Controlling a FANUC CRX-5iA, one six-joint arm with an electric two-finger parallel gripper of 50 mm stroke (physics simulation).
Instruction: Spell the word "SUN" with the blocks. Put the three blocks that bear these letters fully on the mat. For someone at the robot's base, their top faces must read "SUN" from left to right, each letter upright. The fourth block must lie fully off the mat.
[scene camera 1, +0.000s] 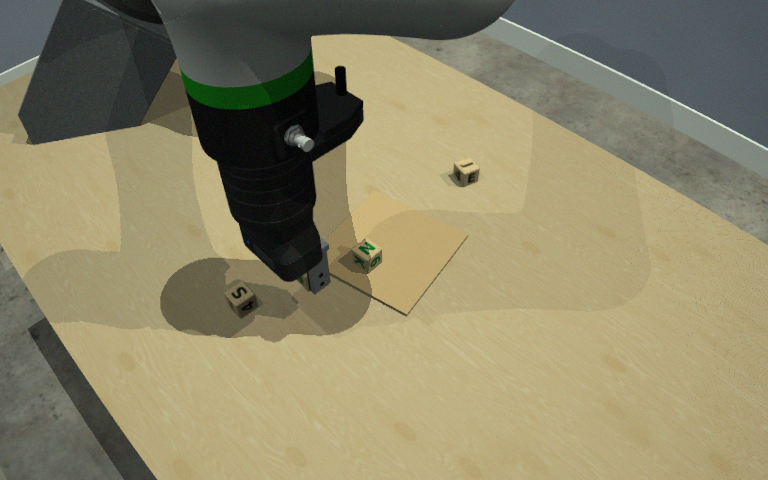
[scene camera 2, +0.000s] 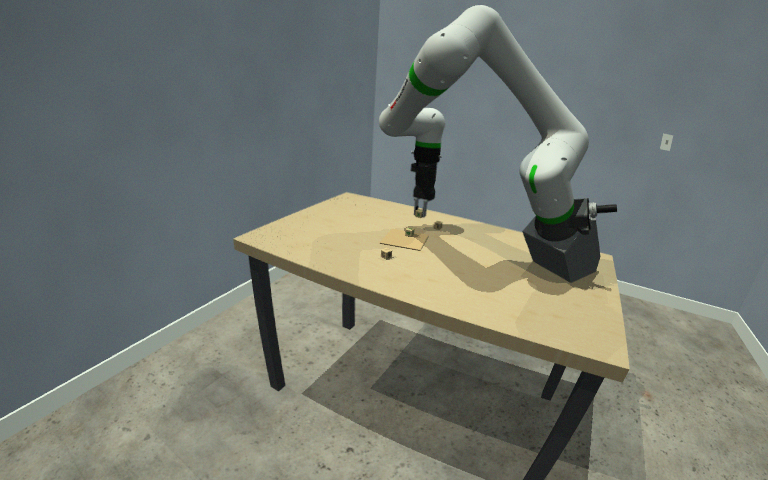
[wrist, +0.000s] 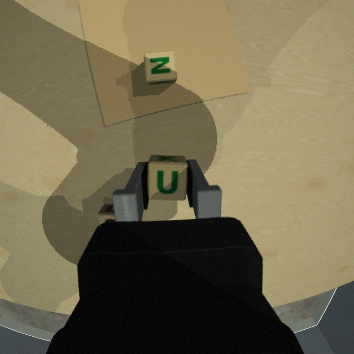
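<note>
My gripper (scene camera 1: 312, 282) (scene camera 2: 420, 212) (wrist: 166, 174) is shut on the U block (scene camera 2: 419, 213) (wrist: 167, 181) and holds it above the table beside the mat. Its green U faces up and reads upright in the wrist view. The N block (scene camera 1: 367, 255) (scene camera 2: 408, 232) (wrist: 160, 66) rests on the mat (scene camera 1: 424, 249) (scene camera 2: 396, 242) (wrist: 210, 60), near one edge; its green N is turned about a quarter turn from the U in the wrist view. The S block (scene camera 1: 240, 298) (scene camera 2: 437, 225) lies off the mat, black S up; a finger partly hides it in the wrist view.
The fourth block (scene camera 1: 466, 172) (scene camera 2: 386, 254) lies on the table (scene camera 1: 396, 396) (scene camera 2: 481, 300), off the mat on the side away from the S block. A black E shows on its side. The robot's dark base (scene camera 1: 96, 79) (scene camera 2: 566, 249) stands at one table end.
</note>
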